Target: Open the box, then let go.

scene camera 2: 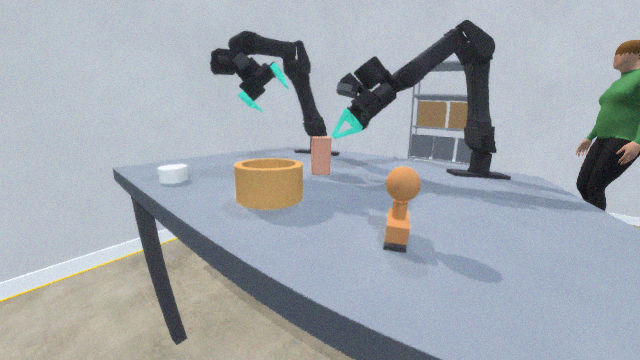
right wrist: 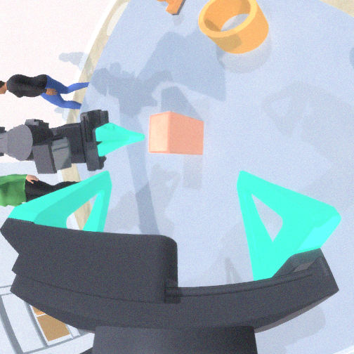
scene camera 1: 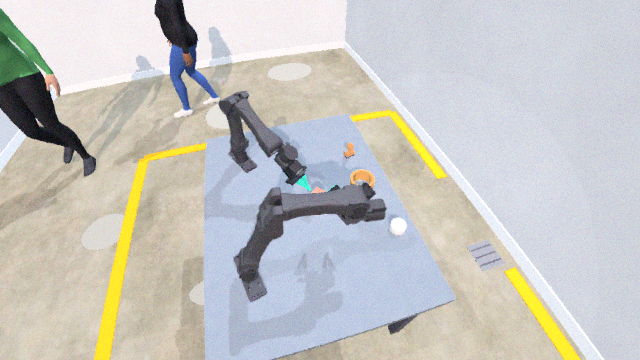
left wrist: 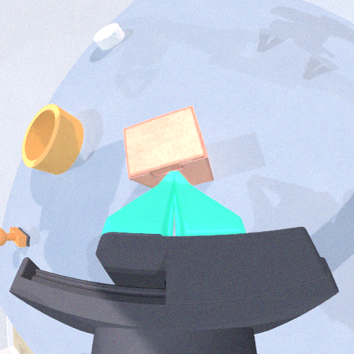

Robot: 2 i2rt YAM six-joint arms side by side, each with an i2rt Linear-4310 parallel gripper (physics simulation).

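Places are measured from the left arm's base along level axes (x back, y right, z up), in metres.
Where they show: left gripper, between the fingertips: (scene camera 2: 333, 136) (scene camera 1: 310, 190); right gripper, between the fingertips: (scene camera 2: 274, 99); left arm's base, origin of its link: (scene camera 2: 478, 175) (scene camera 1: 242, 160); right arm's base, origin of its link: (scene camera 1: 249, 275).
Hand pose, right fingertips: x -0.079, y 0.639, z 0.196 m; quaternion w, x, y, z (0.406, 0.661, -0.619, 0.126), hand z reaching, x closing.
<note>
Each offset is from my right fingertips to the top centre of the thing.
A small salmon-pink box @(dx -0.021, dy -0.136, dz -0.101 m) (scene camera 1: 318, 190) (scene camera 2: 321, 156) (left wrist: 165, 142) (right wrist: 176, 134) stands upright on the table, its lid down. In the left wrist view a thin seam and a shallow notch show along the lid's near edge. My left gripper (scene camera 1: 309, 190) (scene camera 2: 334, 137) (left wrist: 173, 178) (right wrist: 143, 136) is shut and empty, its tips right at the box's upper edge by the notch; whether they touch it I cannot tell. My right gripper (scene camera 2: 275, 100) (right wrist: 174, 177) is open and empty, high above the table and apart from the box; in scene camera 1 its arm hides most of it.
An orange ring-shaped bowl @(dx -0.257, dy -0.080, dz -0.136 m) (scene camera 1: 362, 172) (scene camera 2: 269, 192) (left wrist: 70, 145) (right wrist: 250, 37) stands near the box. A white round piece @(dx -0.197, dy +0.186, dz -0.164 m) (scene camera 1: 398, 226) (scene camera 2: 172, 174) (left wrist: 109, 36) and an orange knobbed piece @(dx -0.372, dy -0.271, dz -0.111 m) (scene camera 1: 349, 150) (scene camera 2: 398, 227) (left wrist: 17, 236) stand near the table's edge. Two people stand beyond the table.
</note>
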